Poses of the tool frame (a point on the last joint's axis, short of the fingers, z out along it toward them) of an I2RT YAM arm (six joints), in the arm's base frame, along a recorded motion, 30 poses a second.
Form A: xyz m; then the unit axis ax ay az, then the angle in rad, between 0 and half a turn.
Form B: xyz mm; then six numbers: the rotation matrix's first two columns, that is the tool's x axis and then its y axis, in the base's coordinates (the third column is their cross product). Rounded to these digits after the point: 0 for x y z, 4 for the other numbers.
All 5 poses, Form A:
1: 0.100 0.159 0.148 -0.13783 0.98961 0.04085 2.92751
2: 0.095 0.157 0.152 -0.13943 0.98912 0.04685 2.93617
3: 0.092 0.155 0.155 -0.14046 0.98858 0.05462 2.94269
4: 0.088 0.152 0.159 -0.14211 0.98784 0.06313 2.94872
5: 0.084 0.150 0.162 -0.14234 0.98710 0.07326 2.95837
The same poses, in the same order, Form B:
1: 100 159 148 -0.9396 -0.2610 -0.2214 -0.2784 0.9591 0.0506
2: 95 157 152 -0.9405 -0.2634 -0.2147 -0.2825 0.9572 0.0633
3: 92 155 155 -0.9412 -0.2642 -0.2105 -0.2858 0.9550 0.0792
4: 88 152 159 -0.9414 -0.2661 -0.2071 -0.2903 0.9521 0.0963
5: 84 150 162 -0.9431 -0.2653 -0.2005 -0.2920 0.9492 0.1175
